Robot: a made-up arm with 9 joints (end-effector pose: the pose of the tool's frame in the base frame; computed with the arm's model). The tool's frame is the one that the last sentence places.
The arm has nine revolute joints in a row. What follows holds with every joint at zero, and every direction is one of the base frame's.
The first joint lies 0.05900 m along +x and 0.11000 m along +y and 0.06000 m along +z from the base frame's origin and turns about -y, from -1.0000 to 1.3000 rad.
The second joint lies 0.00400 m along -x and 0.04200 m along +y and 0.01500 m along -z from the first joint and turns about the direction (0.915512, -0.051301, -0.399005), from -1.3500 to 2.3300 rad.
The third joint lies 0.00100 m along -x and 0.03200 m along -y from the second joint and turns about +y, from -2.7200 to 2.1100 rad.
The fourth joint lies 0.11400 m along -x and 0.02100 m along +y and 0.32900 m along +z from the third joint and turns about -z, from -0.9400 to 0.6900 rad.
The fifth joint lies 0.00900 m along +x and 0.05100 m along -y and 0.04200 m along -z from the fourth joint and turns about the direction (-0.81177, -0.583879, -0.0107), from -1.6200 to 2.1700 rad.
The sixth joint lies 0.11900 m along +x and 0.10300 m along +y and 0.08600 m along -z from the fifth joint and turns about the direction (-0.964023, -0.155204, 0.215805), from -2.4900 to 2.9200 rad.
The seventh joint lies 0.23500 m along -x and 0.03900 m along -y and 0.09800 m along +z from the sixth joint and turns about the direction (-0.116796, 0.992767, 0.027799), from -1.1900 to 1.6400 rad.
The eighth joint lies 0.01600 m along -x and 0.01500 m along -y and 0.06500 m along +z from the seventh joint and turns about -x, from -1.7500 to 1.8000 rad.
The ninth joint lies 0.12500 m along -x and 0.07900 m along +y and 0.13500 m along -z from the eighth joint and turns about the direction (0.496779, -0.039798, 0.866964), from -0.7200 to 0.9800 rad.
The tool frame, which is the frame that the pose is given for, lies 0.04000 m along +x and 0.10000 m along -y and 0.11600 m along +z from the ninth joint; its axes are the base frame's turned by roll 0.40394, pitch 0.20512 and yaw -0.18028 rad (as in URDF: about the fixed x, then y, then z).
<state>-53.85 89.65 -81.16 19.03 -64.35 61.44 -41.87 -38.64 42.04</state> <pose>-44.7 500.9 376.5 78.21 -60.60 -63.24</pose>
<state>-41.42 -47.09 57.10 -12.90 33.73 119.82 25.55 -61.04 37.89</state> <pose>158.4 285.2 246.7 144.09 65.28 -128.32</pose>
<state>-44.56 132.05 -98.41 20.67 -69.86 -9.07 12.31 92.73 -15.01</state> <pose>137.8 626.5 326.6 14.23 23.62 -140.60</pose>
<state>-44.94 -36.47 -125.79 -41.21 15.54 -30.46 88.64 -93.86 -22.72</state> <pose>-247.5 -158.8 51.2 42.32 45.21 20.42</pose>
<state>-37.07 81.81 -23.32 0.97 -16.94 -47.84 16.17 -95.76 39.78</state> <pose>-229.8 61.2 390.7 -131.61 44.49 -63.09</pose>
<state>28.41 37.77 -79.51 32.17 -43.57 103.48 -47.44 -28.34 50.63</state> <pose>-214.1 401.0 -176.4 -99.25 -58.85 102.88</pose>
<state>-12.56 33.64 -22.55 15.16 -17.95 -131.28 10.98 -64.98 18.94</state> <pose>-309.9 162.8 247.2 -88.15 15.71 -20.99</pose>
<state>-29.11 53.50 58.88 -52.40 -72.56 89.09 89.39 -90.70 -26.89</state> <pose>413.2 -283.1 142.7 169.24 26.95 177.25</pose>
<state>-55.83 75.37 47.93 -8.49 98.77 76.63 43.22 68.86 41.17</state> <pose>5.3 33.3 139.7 -153.11 24.06 -74.28</pose>
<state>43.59 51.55 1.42 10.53 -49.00 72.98 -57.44 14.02 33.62</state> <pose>-334.7 -76.3 33.4 56.72 -84.79 -11.88</pose>
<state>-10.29 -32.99 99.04 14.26 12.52 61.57 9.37 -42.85 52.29</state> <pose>292.3 382.5 108.0 -154.65 48.10 -168.20</pose>
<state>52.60 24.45 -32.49 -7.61 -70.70 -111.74 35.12 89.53 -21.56</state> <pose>-222.6 48.6 -298.0 56.42 -33.41 60.40</pose>
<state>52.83 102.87 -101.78 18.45 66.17 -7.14 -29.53 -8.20 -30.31</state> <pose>152.4 472.1 145.9 35.59 39.36 150.71</pose>
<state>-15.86 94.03 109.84 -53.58 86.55 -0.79 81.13 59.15 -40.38</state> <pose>131.3 -105.3 -96.9 8.92 8.24 28.01</pose>
